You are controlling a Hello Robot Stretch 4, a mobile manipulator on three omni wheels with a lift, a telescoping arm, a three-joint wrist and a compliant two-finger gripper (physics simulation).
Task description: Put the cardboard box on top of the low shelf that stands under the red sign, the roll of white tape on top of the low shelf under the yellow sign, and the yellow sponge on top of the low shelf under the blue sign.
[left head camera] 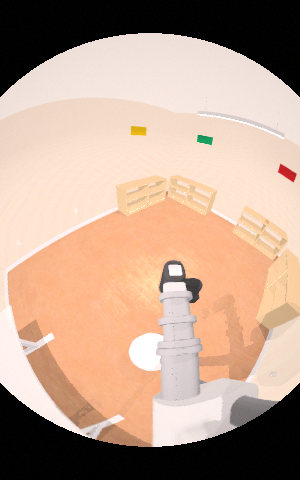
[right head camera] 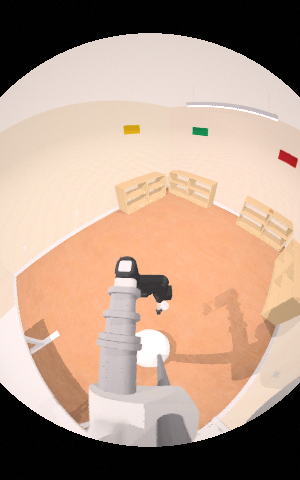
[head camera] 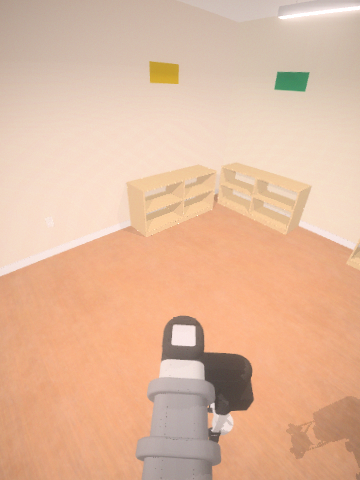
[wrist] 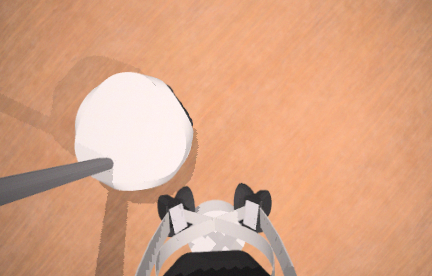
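Pixels of known places: gripper, fingertip midpoint: [head camera: 212, 423] [wrist: 214, 200]; robot's base at its link origin: [left head camera: 149, 350] [right head camera: 148, 347] [wrist: 141, 132].
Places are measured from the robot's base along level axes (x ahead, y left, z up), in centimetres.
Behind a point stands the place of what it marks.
Note:
My gripper [head camera: 215, 422] @(z 83.4, x 27.6, y -8.8 cm) [right head camera: 160, 307] @(z 83.4, x 27.6, y -8.8 cm) [wrist: 214, 200] @(z 83.4, x 27.6, y -8.8 cm) is shut on the roll of white tape [head camera: 223, 424] @(z 85.8, x 26.8, y -11.3 cm) [right head camera: 163, 305] @(z 85.8, x 27.2, y -11.5 cm) [wrist: 215, 212] @(z 86.1, x 27.6, y -9.2 cm), a pale round thing partly hidden by the fingers, held high above the floor. The low shelf [head camera: 170, 178] @(z 58.3, x 280.6, y 23.4 cm) [left head camera: 141, 182] @(z 58.3, x 279.0, y 21.5 cm) [right head camera: 140, 180] @(z 58.2, x 276.5, y 19.6 cm) under the yellow sign [head camera: 164, 73] @(z 172.0, x 306.4, y 32.7 cm) [left head camera: 138, 130] @(z 172.1, x 306.9, y 32.2 cm) [right head camera: 131, 129] @(z 171.1, x 306.6, y 32.5 cm) stands ahead by the corner. The low shelf [left head camera: 265, 219] [right head camera: 261, 204] under the red sign [left head camera: 287, 172] @(z 173.0, x 186.4, y -256.6 cm) [right head camera: 288, 158] @(z 172.3, x 186.0, y -257.1 cm) is at the right. A tiny brown patch on its top may be the cardboard box. The sponge and blue sign do not show.
Another low shelf [head camera: 270, 176] @(z 58.3, x 309.2, y -110.5 cm) [left head camera: 195, 183] @(z 58.2, x 306.5, y -107.6 cm) stands under the green sign [head camera: 292, 81] @(z 172.3, x 328.0, y -119.0 cm) [left head camera: 204, 139] @(z 171.6, x 328.9, y -118.3 cm), right of the corner. A further shelf [left head camera: 281, 295] @(z 31.7, x 27.7, y -188.2 cm) [right head camera: 283, 292] @(z 31.7, x 26.3, y -174.7 cm) is at the far right. Table legs [left head camera: 45, 343] [right head camera: 47, 342] show at the lower left. My white round base [wrist: 132, 130] @(z 18.7, x 1.7, y 0.5 cm) is beside the gripper.

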